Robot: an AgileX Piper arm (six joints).
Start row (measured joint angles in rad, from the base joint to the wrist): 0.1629 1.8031 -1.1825 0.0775 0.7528 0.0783
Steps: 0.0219 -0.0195 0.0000 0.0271 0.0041 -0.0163; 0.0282 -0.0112 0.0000 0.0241 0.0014 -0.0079; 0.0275 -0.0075 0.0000 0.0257 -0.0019 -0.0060; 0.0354 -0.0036 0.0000 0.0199 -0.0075 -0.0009; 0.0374 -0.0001 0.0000 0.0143 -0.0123 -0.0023; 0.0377 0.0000 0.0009 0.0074 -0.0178 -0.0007; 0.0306 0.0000 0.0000 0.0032 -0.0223 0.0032
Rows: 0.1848 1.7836 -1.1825 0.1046 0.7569 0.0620; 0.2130 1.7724 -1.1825 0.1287 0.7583 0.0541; 0.2405 1.7649 -1.1825 0.1544 0.7564 0.0481; 0.2759 1.7613 -1.1825 0.1743 0.7489 0.0472; 0.3133 1.7612 -1.1825 0.1886 0.7366 0.0449; 0.3510 1.7612 -1.1816 0.1960 0.7188 0.0442; 0.3816 1.7612 -1.1816 0.1992 0.6965 0.0474
